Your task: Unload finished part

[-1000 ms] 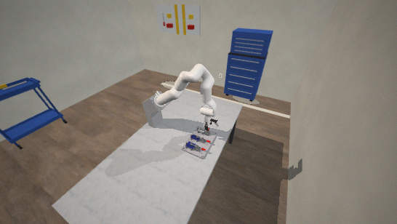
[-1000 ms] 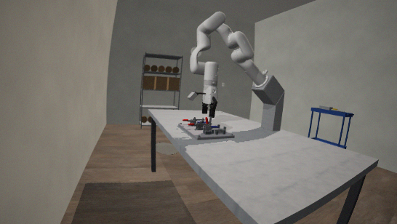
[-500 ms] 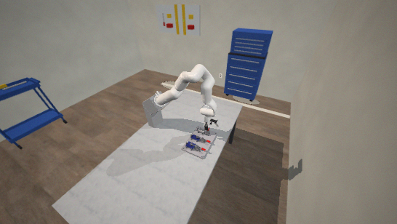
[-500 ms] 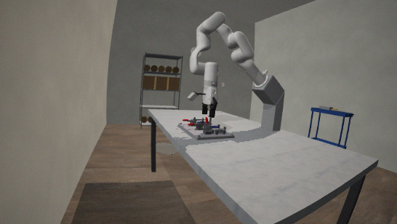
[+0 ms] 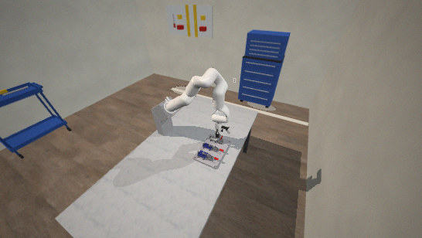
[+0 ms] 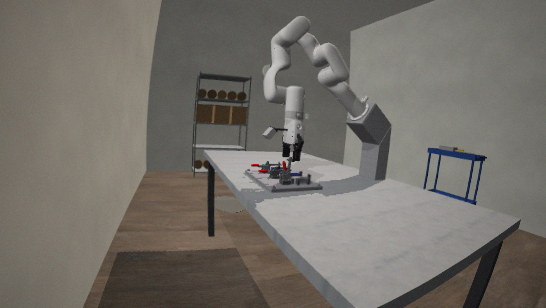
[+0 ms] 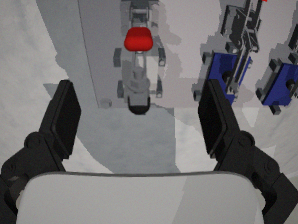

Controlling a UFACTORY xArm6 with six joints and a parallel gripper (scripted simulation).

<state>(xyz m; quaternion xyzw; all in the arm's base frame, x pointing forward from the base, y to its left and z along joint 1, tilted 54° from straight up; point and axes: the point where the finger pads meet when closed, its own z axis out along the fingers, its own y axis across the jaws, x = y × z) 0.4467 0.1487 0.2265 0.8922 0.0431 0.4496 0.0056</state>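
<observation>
My hand is 6 cm past the finished grey part, 1 cm to the left of it and 9 cm above it. From my hand the other things lie so: grey fixture plate: 11 cm to the right, 12 cm below.
</observation>
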